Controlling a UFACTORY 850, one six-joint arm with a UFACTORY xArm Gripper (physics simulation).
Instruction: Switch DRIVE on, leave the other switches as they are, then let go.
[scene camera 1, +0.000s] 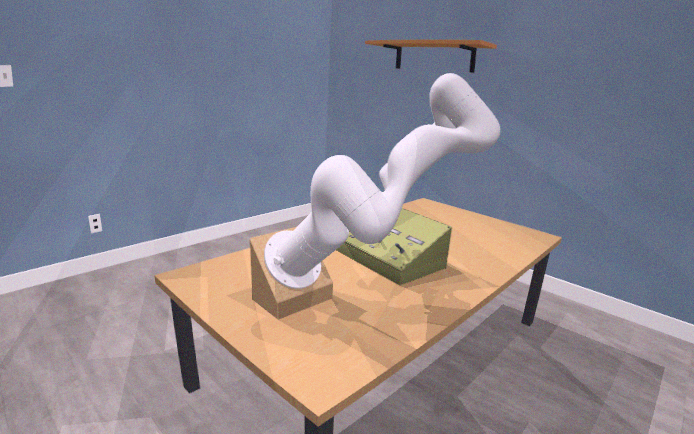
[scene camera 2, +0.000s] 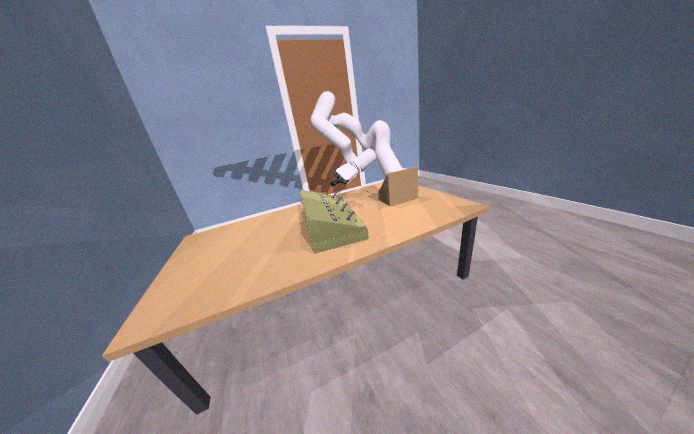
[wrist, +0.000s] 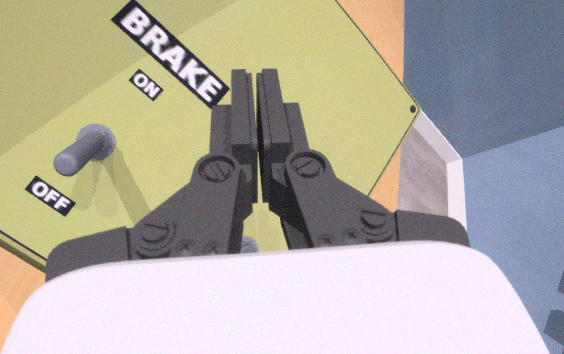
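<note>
The green sloped switch box (scene camera 1: 424, 263) (scene camera 2: 335, 233) (wrist: 325, 50) stands on the table. In the wrist view, the BRAKE label (wrist: 170, 54) lies left of the fingertips, and the BRAKE switch lever (wrist: 80, 152) leans toward its OFF label (wrist: 50, 196). A small part of a grey switch (wrist: 249, 245) shows low between the finger linkages; its position cannot be told. The DRIVE label does not show in the wrist view. My gripper (scene camera 2: 335, 181) (wrist: 253, 101) is shut and empty, over the box's far end in scene camera 2. The arm hides it in scene camera 1.
The arm's wooden base block (scene camera 1: 307, 300) (scene camera 2: 404, 186) stands on the table (scene camera 1: 317, 368) (scene camera 2: 230, 271) beside the box. Other upright levers (scene camera 2: 351, 215) stand on the box face. A wall shelf (scene camera 1: 429, 44) is at the back, and a door (scene camera 2: 307, 66) is behind the arm.
</note>
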